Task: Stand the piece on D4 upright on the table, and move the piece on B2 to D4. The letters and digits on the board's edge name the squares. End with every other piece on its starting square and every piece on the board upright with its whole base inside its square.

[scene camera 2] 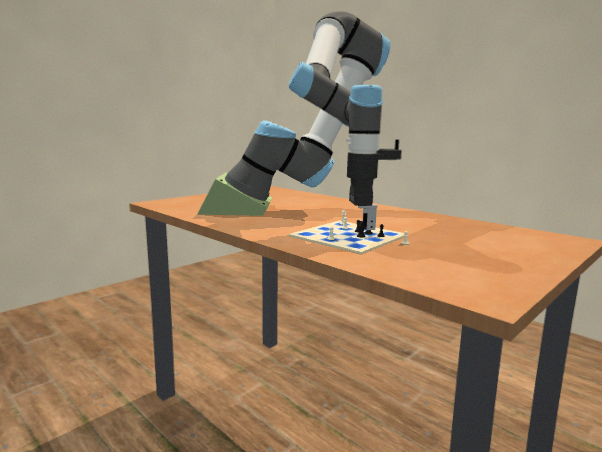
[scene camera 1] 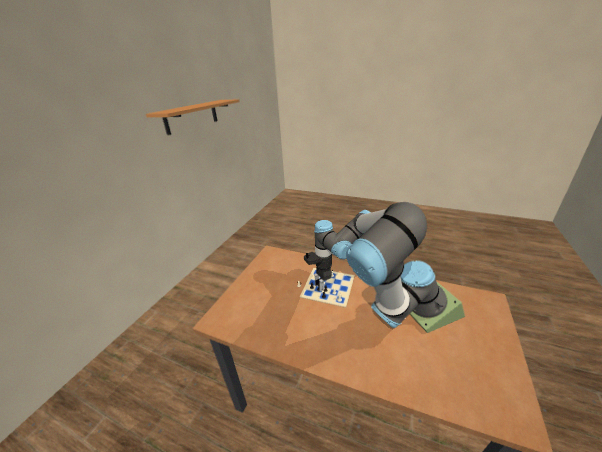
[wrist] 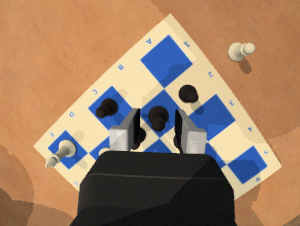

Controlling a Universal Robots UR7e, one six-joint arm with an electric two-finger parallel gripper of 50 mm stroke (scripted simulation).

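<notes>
Through scene camera 2 I can see my gripper [scene camera 2: 368,227]. The wrist view shows me that same gripper, here at [wrist: 157,119].
</notes>
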